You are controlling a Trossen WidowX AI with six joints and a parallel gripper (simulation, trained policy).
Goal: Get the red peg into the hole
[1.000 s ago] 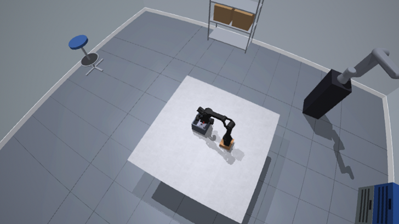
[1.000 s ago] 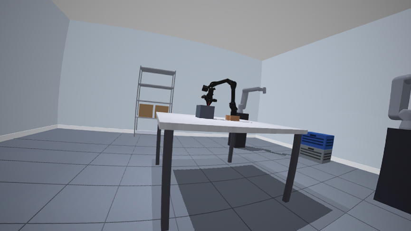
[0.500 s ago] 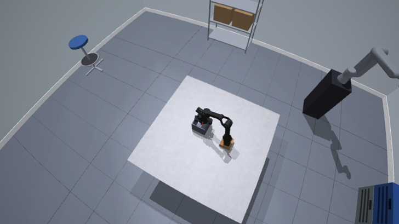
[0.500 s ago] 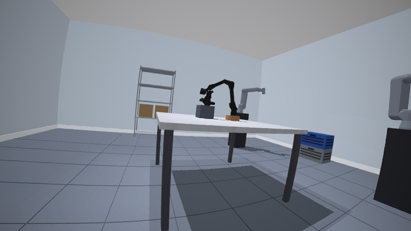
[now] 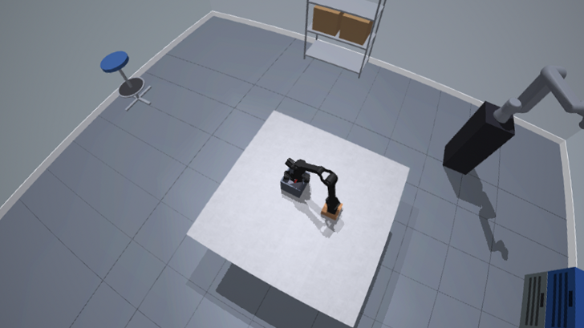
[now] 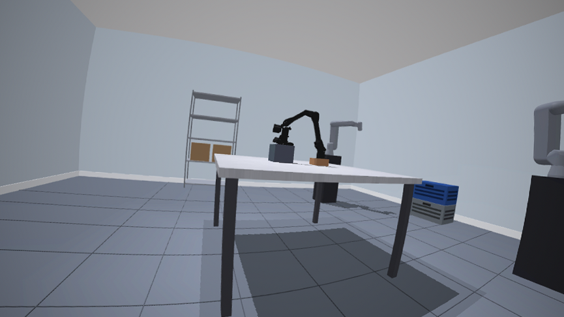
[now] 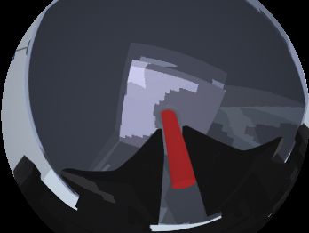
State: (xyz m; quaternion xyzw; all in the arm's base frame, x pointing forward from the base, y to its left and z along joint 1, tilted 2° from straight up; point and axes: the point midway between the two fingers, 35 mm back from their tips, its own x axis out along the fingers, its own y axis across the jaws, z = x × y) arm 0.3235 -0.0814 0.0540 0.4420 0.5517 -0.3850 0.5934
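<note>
Now: the red peg right at my gripper tip. The rest, counted from my gripper tip: grey plate: 3 cm below.
</note>
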